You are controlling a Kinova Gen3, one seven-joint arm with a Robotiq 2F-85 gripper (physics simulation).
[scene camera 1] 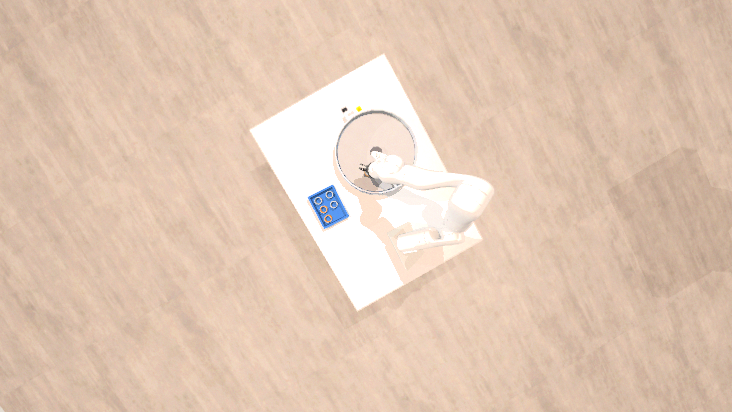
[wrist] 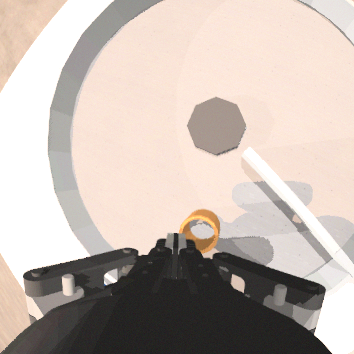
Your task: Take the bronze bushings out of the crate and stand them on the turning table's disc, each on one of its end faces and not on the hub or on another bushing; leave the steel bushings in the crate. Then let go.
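My gripper is shut and empty above the turning table's disc. A bronze bushing stands on an end face on the disc, apart from the hub, just right of the fingertips in the wrist view; in the scene view the arm and gripper partly hide that area. The blue crate holds two bronze bushings, one in the middle of the left row and one at its lower end. Three steel bushings are also in the crate.
A raised rim surrounds the disc. A white bar reaches over the disc at the right of the wrist view. A black piece and a yellow piece are beside the turning table. The arm extends over the disc's lower right.
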